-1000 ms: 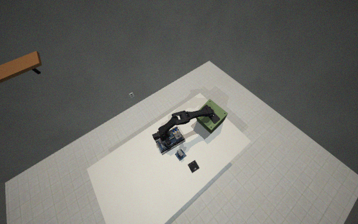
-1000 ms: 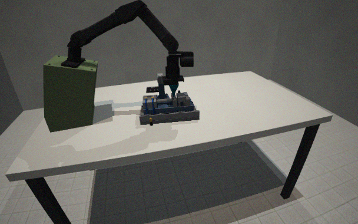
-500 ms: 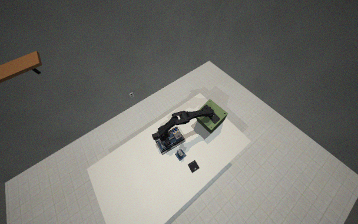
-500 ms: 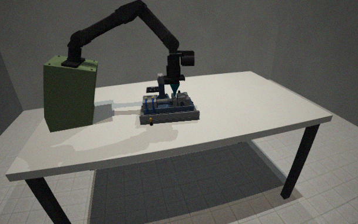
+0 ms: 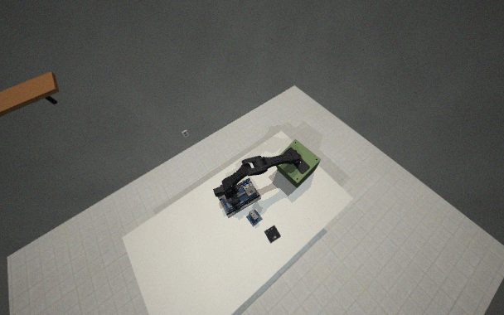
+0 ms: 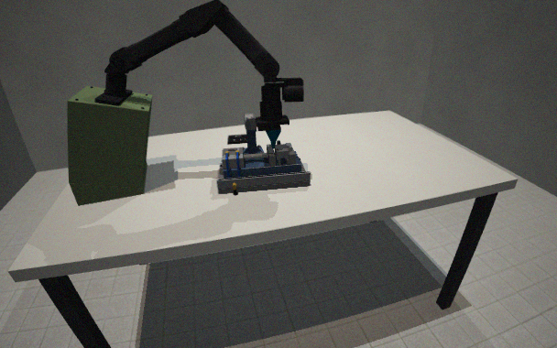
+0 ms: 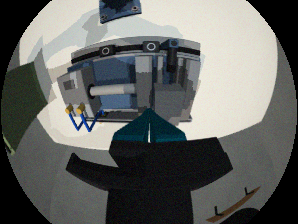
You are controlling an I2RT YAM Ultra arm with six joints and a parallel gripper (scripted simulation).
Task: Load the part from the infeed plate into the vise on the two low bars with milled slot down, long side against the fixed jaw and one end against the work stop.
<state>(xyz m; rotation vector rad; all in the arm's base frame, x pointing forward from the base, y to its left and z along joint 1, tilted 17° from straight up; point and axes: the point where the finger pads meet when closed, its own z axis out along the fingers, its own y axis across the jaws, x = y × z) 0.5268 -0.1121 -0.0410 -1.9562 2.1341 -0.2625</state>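
The grey block part is 30 mm below my hand and 30 mm ahead of it. From my hand the other things lie so: cylinder rod: 60 mm behind, 40 mm below, 30 mm to the left; then air cylinder: 130 mm behind, 40 mm below, 30 mm to the left; then vise: 80 mm below, 40 mm behind, 20 mm to the left.
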